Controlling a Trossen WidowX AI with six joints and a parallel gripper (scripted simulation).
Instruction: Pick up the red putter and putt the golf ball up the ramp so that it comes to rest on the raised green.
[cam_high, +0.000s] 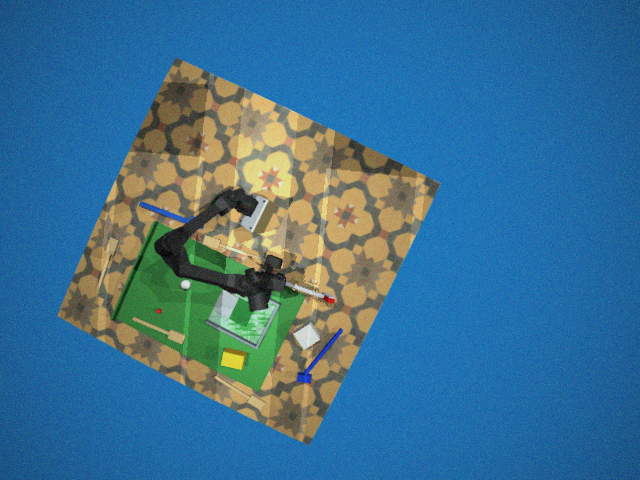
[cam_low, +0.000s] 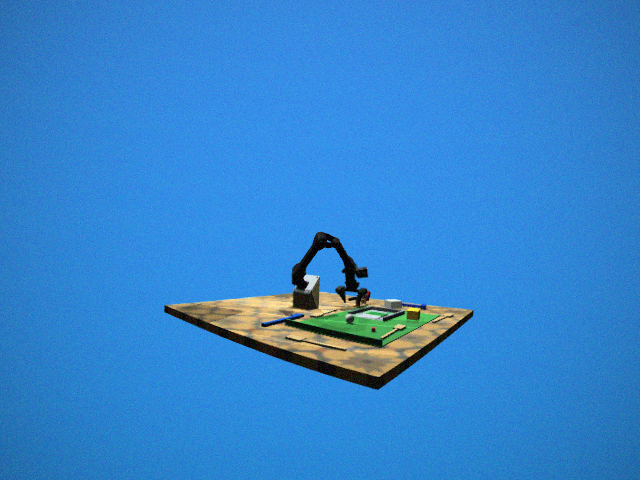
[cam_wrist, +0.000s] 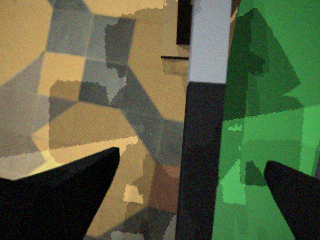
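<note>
My gripper tip is 110 mm to the right of the red putter, 30 mm below it and 30 mm past it. The rest, counted from my gripper tip: small wooden rack (130 mm to the left, 30 mm behind); then white block (230 mm to the left, 140 mm ahead, 10 mm below); then green mat (270 mm ahead, 200 mm to the right, 30 mm below).
</note>
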